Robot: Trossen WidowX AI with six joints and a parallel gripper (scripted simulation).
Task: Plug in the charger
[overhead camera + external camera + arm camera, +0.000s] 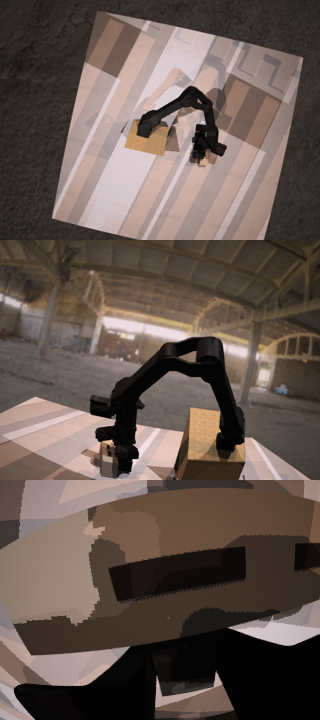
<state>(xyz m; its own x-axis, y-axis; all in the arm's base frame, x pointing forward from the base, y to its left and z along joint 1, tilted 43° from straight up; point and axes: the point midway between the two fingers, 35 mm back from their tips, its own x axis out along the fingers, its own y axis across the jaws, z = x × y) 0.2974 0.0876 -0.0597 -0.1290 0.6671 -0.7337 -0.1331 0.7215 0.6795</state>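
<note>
Right now my gripper tip is 20 mm short of the black charger and 10 mm below it.
</note>
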